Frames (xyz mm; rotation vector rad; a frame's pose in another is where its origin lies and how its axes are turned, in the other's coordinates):
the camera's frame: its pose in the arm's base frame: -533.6 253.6 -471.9 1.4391 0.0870 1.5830
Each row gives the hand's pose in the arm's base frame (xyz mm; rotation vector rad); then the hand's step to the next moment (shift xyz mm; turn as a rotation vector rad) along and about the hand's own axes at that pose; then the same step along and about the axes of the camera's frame.
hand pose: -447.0 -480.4 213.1 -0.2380 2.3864 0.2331
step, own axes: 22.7 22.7 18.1 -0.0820 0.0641 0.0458
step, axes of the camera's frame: -5.0 -23.0 -28.4 0.0866 -0.0691 0.0257
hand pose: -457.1 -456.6 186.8 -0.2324 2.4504 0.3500
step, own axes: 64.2 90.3 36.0 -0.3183 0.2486 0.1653
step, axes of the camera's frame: 16.2 -49.8 -104.1 0.3393 -0.2560 0.0988
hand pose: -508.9 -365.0 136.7 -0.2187 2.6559 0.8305
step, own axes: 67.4 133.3 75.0 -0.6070 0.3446 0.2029
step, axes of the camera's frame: 78.0 -45.0 -140.8 0.5476 -0.3854 0.2828
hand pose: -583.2 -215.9 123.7 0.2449 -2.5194 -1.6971
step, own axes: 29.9 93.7 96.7 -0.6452 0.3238 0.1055
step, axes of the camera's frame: 106.1 -1.5 -88.1 0.5100 -0.3586 0.3789
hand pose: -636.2 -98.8 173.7 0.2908 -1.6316 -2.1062
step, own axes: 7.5 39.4 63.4 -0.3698 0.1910 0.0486
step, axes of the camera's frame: 65.7 25.5 -25.7 0.2872 -0.2020 0.2287
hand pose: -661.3 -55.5 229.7 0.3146 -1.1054 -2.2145
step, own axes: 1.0 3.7 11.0 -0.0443 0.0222 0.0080
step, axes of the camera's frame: 9.6 6.0 -2.9 0.0359 -0.0238 0.0257
